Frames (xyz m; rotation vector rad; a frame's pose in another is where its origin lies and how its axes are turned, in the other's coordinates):
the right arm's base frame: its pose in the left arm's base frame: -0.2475 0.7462 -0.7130 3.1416 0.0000 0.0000
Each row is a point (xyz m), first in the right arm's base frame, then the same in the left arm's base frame.
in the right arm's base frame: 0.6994 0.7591 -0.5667
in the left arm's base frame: 0.4519 -0.0129 -0.1463
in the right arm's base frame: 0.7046 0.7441 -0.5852
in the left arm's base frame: 0.4571 0.0021 -0.1278
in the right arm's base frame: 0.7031 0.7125 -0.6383
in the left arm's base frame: 0.4556 0.0337 -0.0747
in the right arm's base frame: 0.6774 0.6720 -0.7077
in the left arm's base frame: 0.4299 0.0742 -0.0053
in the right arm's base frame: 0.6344 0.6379 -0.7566
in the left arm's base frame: 0.3869 0.1083 0.0436
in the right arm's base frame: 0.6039 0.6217 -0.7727
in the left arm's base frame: 0.3564 0.1245 0.0597
